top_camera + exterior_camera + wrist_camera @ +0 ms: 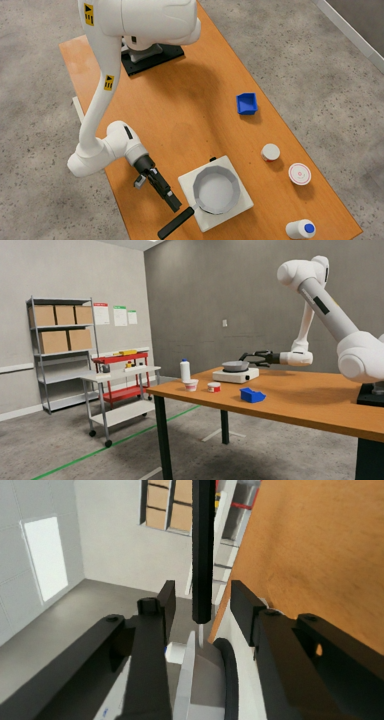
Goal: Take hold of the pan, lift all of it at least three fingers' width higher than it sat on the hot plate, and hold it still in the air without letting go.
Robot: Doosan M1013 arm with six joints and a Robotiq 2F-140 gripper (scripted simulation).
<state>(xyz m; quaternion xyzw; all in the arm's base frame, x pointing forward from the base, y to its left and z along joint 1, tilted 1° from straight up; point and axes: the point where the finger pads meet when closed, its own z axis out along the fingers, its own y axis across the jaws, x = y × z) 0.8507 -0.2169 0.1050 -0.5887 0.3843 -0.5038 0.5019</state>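
The grey pan lies 12 cm to the left of my hand, 4 cm ahead of it and 2 cm below it. Also, from my hand: blue bin (54 cm to the left, 27 cm behind, 10 cm below); then bottle (39 cm to the left, 31 cm ahead, 4 cm below); then white hot plate (18 cm to the left, 9 cm below, 1 cm ahead).
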